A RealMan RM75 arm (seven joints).
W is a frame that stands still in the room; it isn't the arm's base.
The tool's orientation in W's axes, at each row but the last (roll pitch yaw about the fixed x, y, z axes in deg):
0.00 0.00 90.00
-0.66 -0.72 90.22
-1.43 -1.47 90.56
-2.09 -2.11 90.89
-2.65 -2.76 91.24
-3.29 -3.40 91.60
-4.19 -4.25 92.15
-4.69 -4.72 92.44
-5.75 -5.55 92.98
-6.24 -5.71 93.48
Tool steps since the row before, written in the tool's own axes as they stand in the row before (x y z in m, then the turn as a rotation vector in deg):
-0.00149 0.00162 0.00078 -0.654 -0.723 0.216
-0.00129 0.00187 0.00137 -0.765 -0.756 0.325
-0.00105 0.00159 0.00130 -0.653 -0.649 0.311
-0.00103 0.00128 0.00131 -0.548 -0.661 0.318
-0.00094 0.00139 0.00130 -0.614 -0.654 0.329
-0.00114 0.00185 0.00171 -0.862 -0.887 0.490
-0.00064 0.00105 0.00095 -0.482 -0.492 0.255
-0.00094 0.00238 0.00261 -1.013 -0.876 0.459
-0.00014 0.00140 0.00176 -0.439 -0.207 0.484
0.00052 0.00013 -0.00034 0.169 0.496 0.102
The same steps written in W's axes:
-0.00162 -0.00149 0.00078 0.723 -0.654 0.216
-0.00188 -0.00131 0.00133 0.755 -0.766 0.324
-0.00161 -0.00110 0.00123 0.647 -0.655 0.310
-0.00131 -0.00110 0.00122 0.658 -0.550 0.321
-0.00143 -0.00103 0.00119 0.652 -0.617 0.329
-0.00191 -0.00129 0.00153 0.882 -0.868 0.488
-0.00109 -0.00074 0.00082 0.491 -0.484 0.254
-0.00253 -0.00124 0.00232 0.880 -1.017 0.444
-0.00155 -0.00038 0.00159 0.182 -0.477 0.457
-0.00013 0.00055 -0.00030 -0.513 0.133 0.064

